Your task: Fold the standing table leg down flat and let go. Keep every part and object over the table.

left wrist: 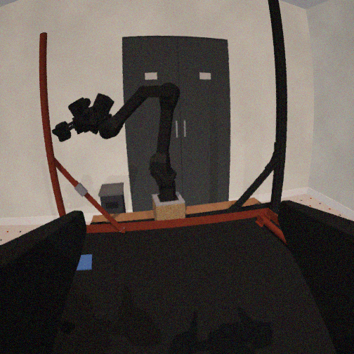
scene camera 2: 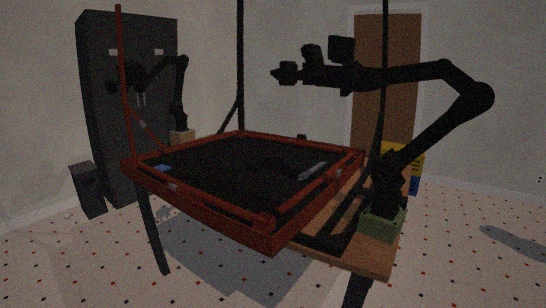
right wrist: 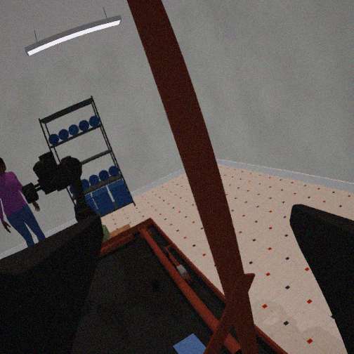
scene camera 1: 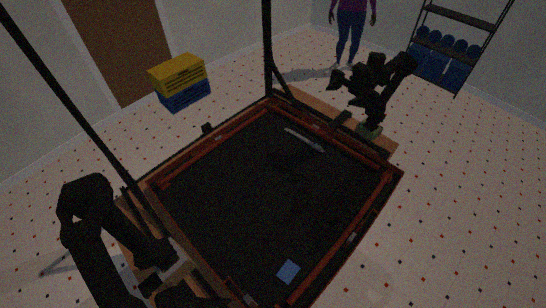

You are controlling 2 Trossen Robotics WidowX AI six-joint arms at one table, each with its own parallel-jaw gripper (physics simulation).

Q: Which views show the left gripper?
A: The left wrist view, scene camera 2, the right wrist view and scene camera 1: all of them.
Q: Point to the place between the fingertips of the right gripper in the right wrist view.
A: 199,221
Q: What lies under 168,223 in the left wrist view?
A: An upturned table.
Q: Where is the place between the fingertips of the left gripper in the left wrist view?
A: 183,217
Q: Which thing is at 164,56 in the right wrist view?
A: A red table leg.
